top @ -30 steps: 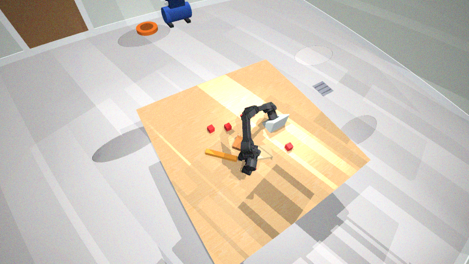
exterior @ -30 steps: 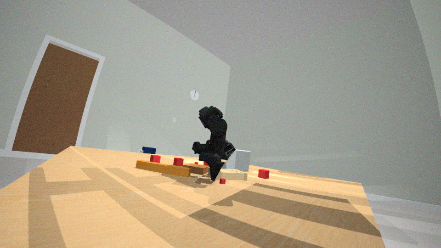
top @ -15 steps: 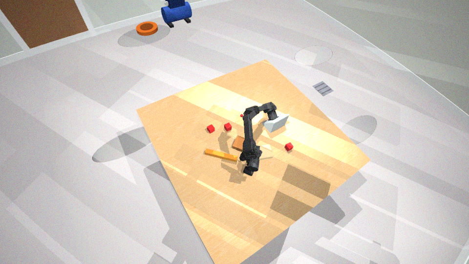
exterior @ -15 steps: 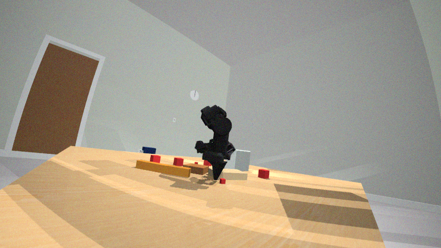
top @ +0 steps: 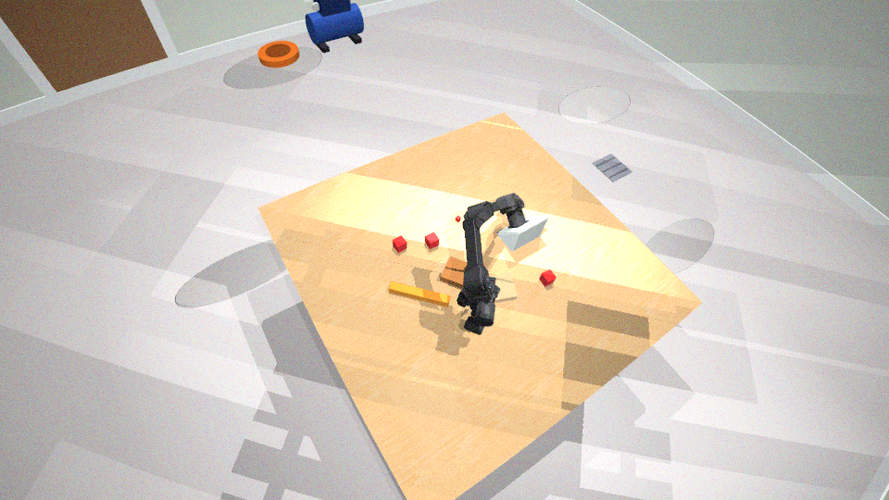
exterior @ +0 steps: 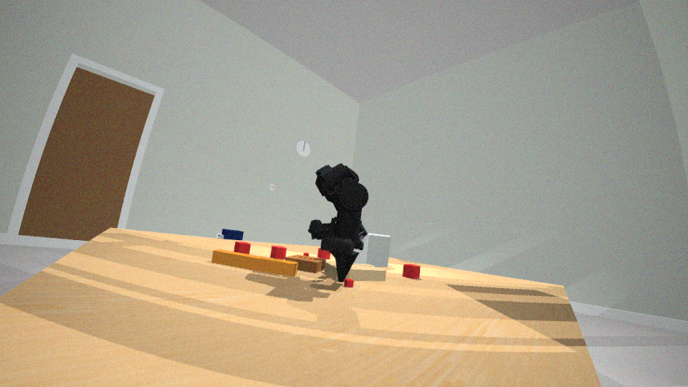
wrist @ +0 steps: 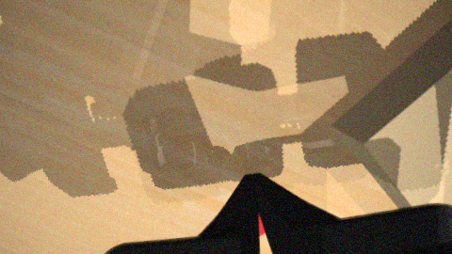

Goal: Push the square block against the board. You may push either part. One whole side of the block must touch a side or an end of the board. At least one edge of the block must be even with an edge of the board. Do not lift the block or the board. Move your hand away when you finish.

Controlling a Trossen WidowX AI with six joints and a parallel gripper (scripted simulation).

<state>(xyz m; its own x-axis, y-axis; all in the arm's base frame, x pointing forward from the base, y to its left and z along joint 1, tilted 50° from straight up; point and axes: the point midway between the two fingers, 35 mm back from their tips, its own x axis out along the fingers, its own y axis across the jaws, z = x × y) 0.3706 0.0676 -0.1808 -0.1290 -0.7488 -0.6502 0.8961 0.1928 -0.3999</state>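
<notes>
My gripper tip is 12 cm past the pale flat slab, 5 cm to the left of it and 1 cm below it. The rest, counted from my gripper tip: orange-brown square block: 18 cm to the right, 6 cm behind, 1 cm above; then long yellow-orange board: 20 cm to the right, 11 cm ahead, 1 cm above.
</notes>
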